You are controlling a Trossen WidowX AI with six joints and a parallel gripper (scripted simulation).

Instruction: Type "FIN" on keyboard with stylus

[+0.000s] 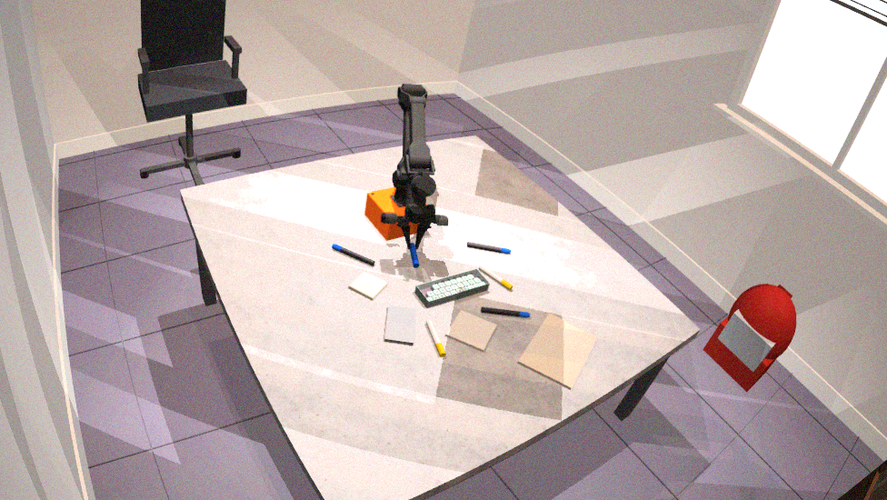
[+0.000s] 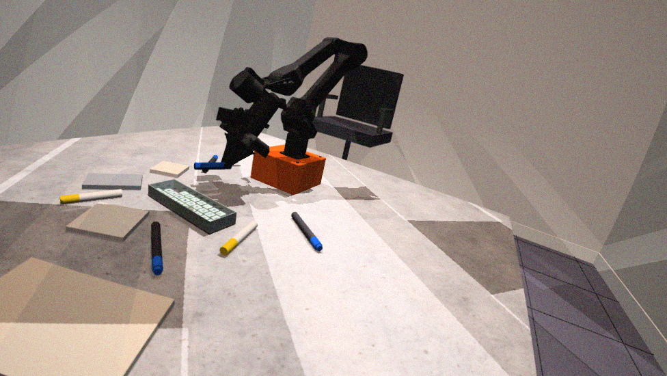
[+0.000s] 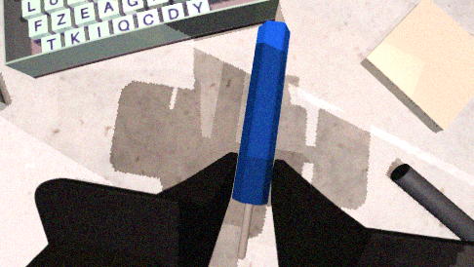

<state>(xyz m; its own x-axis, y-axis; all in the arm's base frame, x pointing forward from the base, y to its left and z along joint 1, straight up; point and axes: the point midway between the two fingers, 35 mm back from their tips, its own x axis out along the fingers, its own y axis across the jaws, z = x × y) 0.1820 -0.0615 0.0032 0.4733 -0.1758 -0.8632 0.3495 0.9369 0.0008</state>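
My gripper tip is 140 mm short of the N key, 40 mm to the right of it and 40 mm above it. Round my gripper tip: blue stylus right at my gripper tip; then stylus tip 40 mm behind, 10 mm to the left.
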